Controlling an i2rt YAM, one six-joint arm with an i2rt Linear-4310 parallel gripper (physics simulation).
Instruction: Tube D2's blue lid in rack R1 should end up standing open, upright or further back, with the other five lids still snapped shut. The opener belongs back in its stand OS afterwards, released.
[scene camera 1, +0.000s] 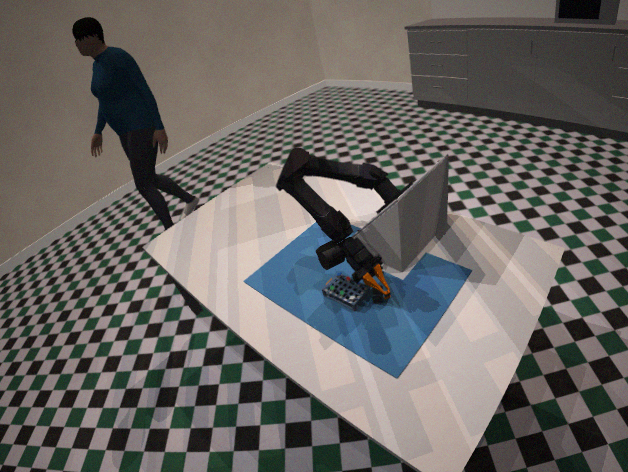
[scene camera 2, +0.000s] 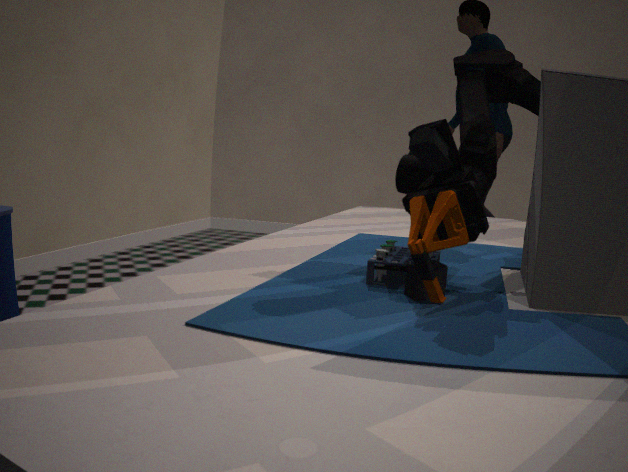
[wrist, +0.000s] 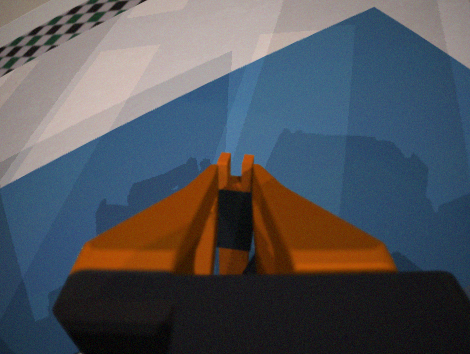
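Seen in the pictures: gripper, fingertip midpoint: (scene camera 1: 387, 292) (scene camera 2: 417, 248) (wrist: 235, 176); arm's base at its link origin: (scene camera 1: 394, 199).
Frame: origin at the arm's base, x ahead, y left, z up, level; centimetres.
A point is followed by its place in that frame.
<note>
My gripper (scene camera 1: 387, 291) @(x 29.3, y 20.4, z -8.0 cm) (scene camera 2: 418, 247) @(x 29.3, y 20.4, z -8.0 cm) (wrist: 235, 176) @(x 29.3, y 20.4, z -8.0 cm) is shut on the opener (scene camera 2: 434, 290) @(x 27.2, y 19.1, z -12.6 cm) (wrist: 235, 220) @(x 28.6, y 19.3, z -9.5 cm), an orange and black bar. The opener slants down from the fingertips. Its lower orange end overlaps the dark stand OS (scene camera 2: 415, 292) @(x 29.6, y 18.4, z -13.3 cm) in scene camera 2; whether it is seated there cannot be told. Rack R1 (scene camera 1: 346, 291) @(x 34.2, y 7.6, z -12.1 cm) (scene camera 2: 393, 278) @(x 34.7, y 9.9, z -14.1 cm) is a dark grey block beside the stand. Green and white lids show on it, with a red one in scene camera 1. One green lid (scene camera 2: 388, 245) @(x 36.2, y 8.6, z -10.1 cm) sticks up above the rack. D2's blue lid cannot be made out.
A tall grey panel (scene camera 1: 421, 218) @(x 3.3, y 13.7, z -0.4 cm) (scene camera 2: 578, 192) @(x 10.8, y 14.3, z -0.4 cm) stands close behind the gripper, at the edge of the blue mat (scene camera 1: 395, 355) @(x 41.1, y 33.2, z -14.3 cm) (scene camera 2: 304, 329) @(x 36.1, y 32.8, z -14.3 cm) (wrist: 300, 90) @(x 35.7, y 30.7, z -14.3 cm). The mat lies on a pale table (scene camera 1: 446, 406) @(x 44.2, y 52.2, z -14.6 cm) (scene camera 2: 203, 431) @(x 32.9, y 52.0, z -14.6 cm). A person (scene camera 1: 121, 91) walks beyond the table.
</note>
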